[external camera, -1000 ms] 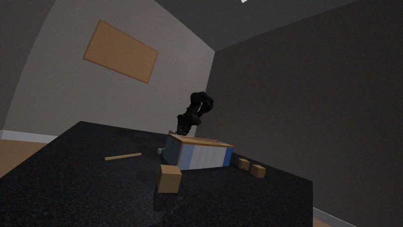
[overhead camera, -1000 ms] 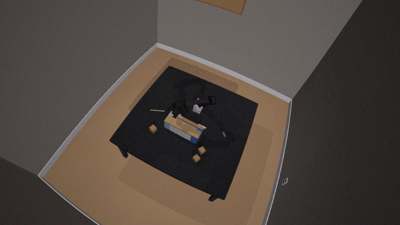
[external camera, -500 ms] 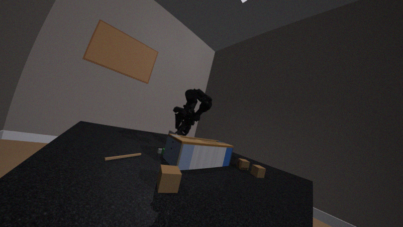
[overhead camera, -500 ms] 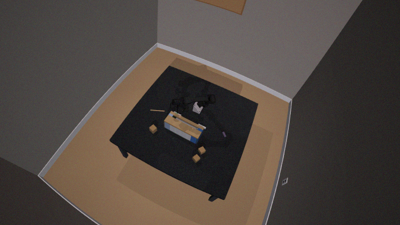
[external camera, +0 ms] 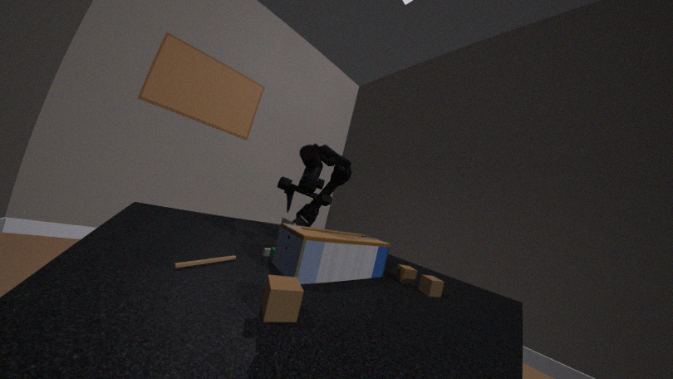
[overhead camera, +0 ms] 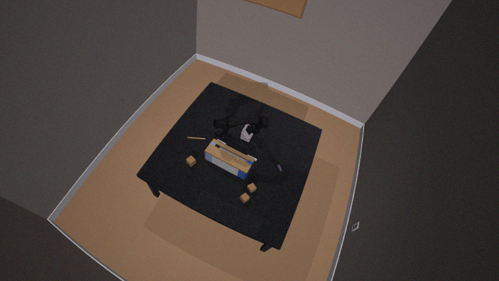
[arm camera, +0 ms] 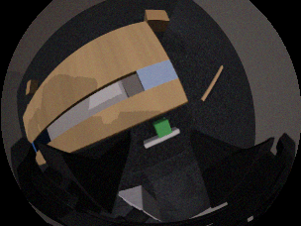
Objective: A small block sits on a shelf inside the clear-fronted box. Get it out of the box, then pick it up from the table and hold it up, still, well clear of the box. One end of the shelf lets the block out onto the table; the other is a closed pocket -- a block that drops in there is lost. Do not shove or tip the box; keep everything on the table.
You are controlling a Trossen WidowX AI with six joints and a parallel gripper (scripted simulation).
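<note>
My gripper tip is 14 cm above the green block, 3 cm past it and 2 cm to the left of it. Round my gripper tip: wooden stick 23 cm to the right, 15 cm below, 1 cm ahead; then box 14 cm to the left, 10 cm below, 5 cm ahead; then tan cube 25 cm ahead, 13 cm to the right, 13 cm below.
</note>
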